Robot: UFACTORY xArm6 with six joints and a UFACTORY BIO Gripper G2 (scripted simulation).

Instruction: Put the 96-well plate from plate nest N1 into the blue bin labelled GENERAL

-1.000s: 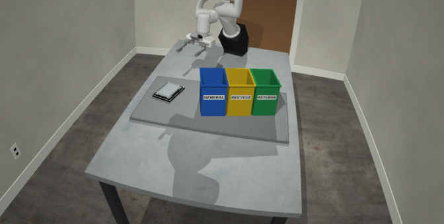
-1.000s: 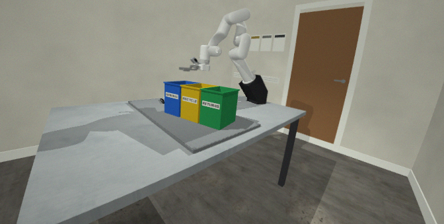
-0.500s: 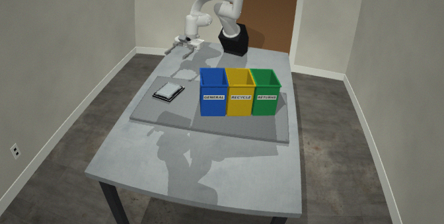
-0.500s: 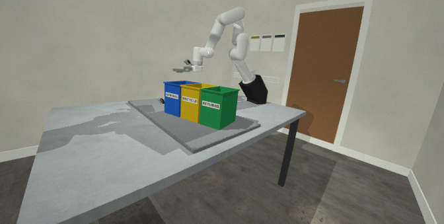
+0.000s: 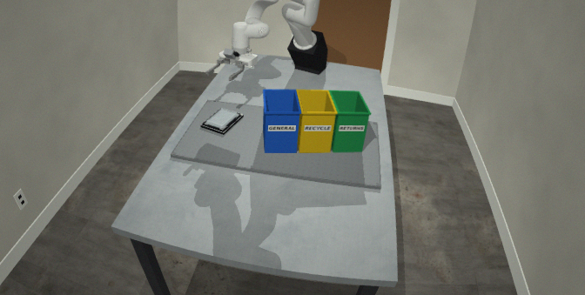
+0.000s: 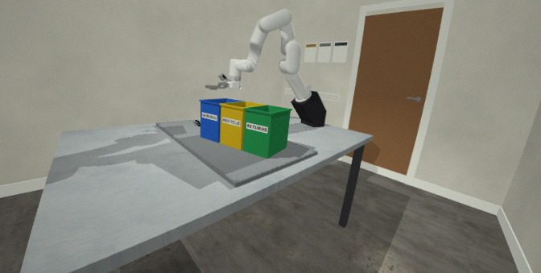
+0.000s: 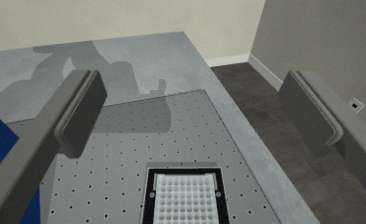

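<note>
The clear 96-well plate lies 210 mm below my hand. From my hand the other things lie so: black plate nest N1: 220 mm below; yellow recycle bin: 10 mm behind, 390 mm to the left, 140 mm below; blue general bin: 40 mm ahead, 270 mm to the left, 140 mm below.
</note>
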